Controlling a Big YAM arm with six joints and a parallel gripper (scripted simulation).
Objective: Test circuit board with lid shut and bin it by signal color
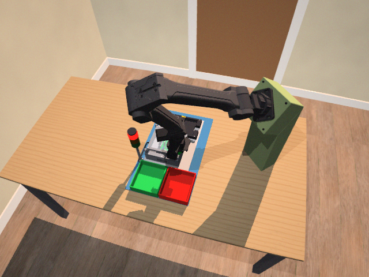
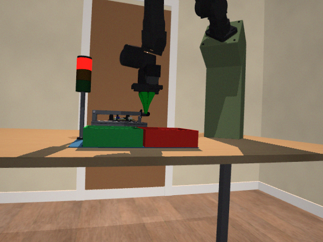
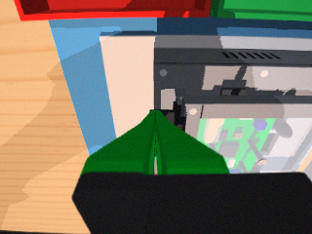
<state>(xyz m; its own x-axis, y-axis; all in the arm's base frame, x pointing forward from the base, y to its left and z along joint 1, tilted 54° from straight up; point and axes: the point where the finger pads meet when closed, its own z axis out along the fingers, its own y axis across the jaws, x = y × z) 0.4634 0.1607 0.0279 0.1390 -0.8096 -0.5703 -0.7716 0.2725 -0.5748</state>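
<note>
Now: the latch hook 10 mm ahead of my hand and 10 mm below it. The rest, counted from my hand: tester plate 90 mm ahead, 40 mm to the right, 30 mm below; green circuit board 80 mm ahead, 40 mm to the right, 30 mm below; tester lid 90 mm ahead, 50 mm to the right, 10 mm below.
</note>
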